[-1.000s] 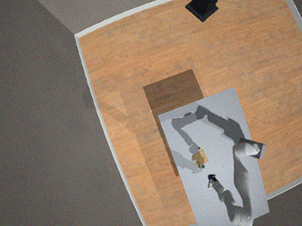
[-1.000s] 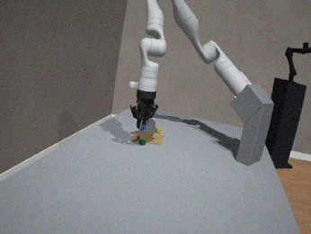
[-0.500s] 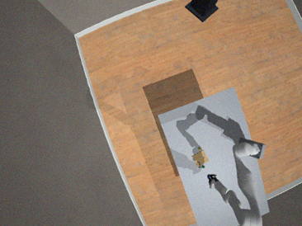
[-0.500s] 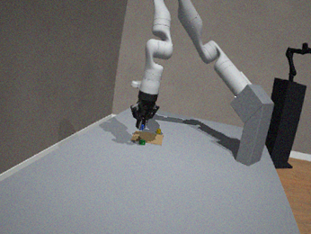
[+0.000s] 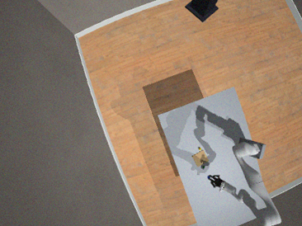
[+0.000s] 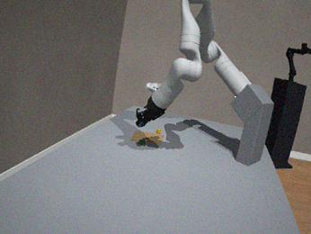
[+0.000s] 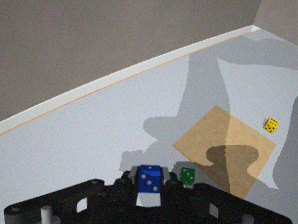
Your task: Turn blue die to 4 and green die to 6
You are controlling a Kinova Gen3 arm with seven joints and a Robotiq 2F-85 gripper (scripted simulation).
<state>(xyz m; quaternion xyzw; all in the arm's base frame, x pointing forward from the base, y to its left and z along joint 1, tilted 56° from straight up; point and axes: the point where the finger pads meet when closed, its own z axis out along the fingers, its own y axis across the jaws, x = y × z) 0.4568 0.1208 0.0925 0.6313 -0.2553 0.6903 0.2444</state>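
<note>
Now: the green die 2 cm behind my hand, 7 cm to the right of it and 11 cm below it. Also, from my hand: blue die (1 cm to the right, 1 cm below); then tan mat (6 cm behind, 16 cm to the right, 12 cm below); then yellow die (13 cm behind, 25 cm to the right, 11 cm below).
</note>
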